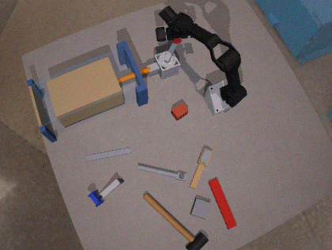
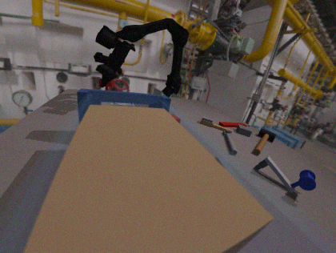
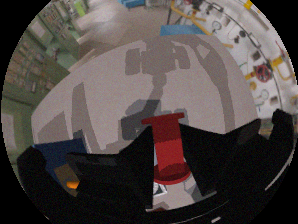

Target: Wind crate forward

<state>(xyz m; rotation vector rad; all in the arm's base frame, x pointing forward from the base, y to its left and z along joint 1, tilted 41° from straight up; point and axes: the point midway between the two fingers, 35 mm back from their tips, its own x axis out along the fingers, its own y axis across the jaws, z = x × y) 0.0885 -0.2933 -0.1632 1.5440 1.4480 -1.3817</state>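
The red-knobbed crank lies 4 cm to the left of my gripper tip, 3 cm below it and 3 cm ahead of it. Also, from my gripper tip: blue steel frame 24 cm ahead, 7 cm to the left, 3 cm below; red knob 2 cm to the left, 1 cm ahead; grey winch 10 cm below, 7 cm to the left, 7 cm ahead.
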